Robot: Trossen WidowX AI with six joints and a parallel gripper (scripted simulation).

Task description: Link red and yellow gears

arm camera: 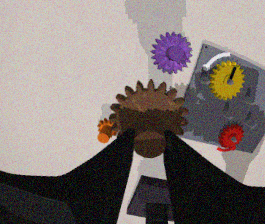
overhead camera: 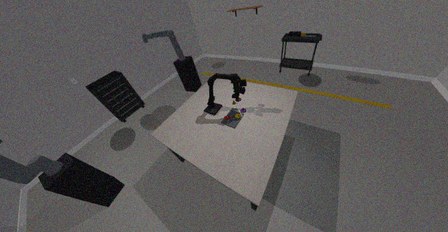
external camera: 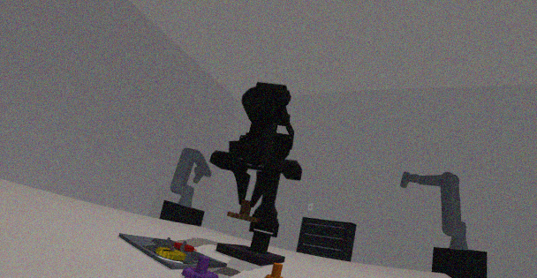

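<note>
My gripper tip is now 80 mm past the red gear, 180 mm to the left of it and 140 mm above it. From my gripper tip the other things lie so: purple gear: 60 mm ahead, 30 mm to the right, 140 mm below; brown gear: 10 mm below; small orange gear: 90 mm behind, 70 mm to the left, 140 mm below.
</note>
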